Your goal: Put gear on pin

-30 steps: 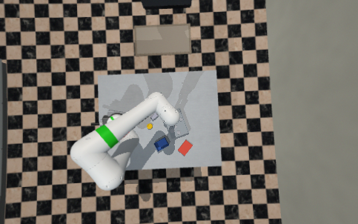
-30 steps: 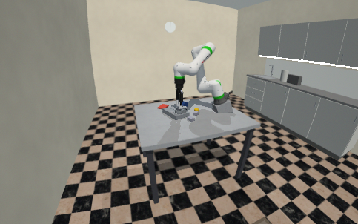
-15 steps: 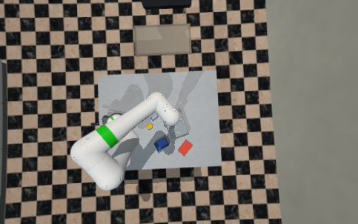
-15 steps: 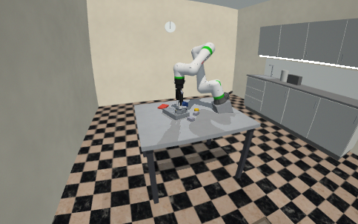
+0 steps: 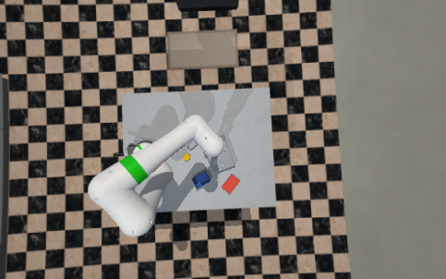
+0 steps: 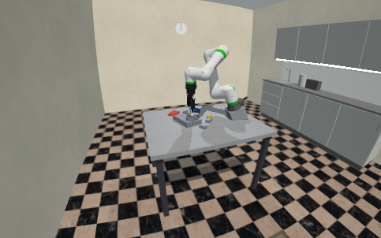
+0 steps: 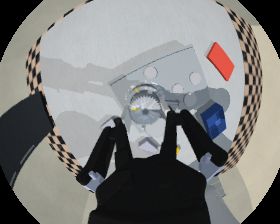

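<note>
Right now my hand is 2 cm above the grey gear. Also, from my hand: blue block 12 cm behind, 24 cm to the right, 11 cm below; red block 10 cm ahead, 29 cm to the right, 11 cm below; small yellow piece 22 cm behind, 8 cm to the right, 11 cm below.
</note>
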